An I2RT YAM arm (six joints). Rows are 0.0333 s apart.
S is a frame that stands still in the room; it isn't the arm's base.
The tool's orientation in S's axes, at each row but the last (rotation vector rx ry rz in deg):
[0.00 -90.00 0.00]
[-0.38 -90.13 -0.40]
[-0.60 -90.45 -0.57]
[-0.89 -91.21 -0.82]
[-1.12 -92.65 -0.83]
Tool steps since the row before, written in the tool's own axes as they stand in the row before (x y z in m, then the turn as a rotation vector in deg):
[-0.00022 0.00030 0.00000 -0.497 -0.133 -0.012]
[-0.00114 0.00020 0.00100 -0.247 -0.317 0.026]
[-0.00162 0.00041 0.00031 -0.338 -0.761 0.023]
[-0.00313 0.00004 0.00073 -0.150 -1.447 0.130]
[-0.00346 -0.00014 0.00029 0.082 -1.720 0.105]
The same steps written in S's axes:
[0.00000 0.00030 -0.00022 0.012 -0.133 -0.497]
[-0.00100 0.00021 -0.00114 -0.028 -0.317 -0.247]
[-0.00029 0.00041 -0.00162 -0.030 -0.761 -0.338]
[-0.00066 0.00005 -0.00314 -0.154 -1.444 -0.152]
[-0.00013 -0.00015 -0.00347 -0.146 -1.717 0.082]

